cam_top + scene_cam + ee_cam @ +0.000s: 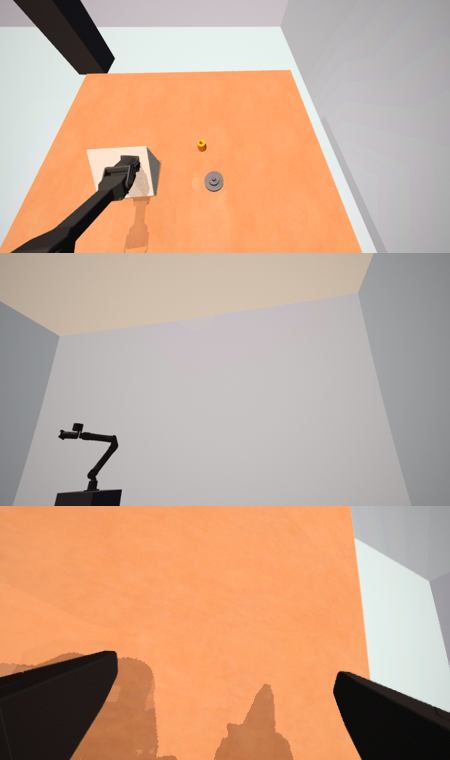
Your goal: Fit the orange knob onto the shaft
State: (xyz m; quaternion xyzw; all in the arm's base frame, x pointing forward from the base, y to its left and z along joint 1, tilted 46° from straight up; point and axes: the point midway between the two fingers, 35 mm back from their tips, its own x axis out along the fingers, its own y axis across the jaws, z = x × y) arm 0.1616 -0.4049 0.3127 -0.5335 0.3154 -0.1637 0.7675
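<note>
The orange knob lies 640 mm to the left of my gripper tip and 70 mm ahead of it. From my gripper tip the other things lie so: round pedestal (480 mm to the left, 130 mm ahead).
</note>
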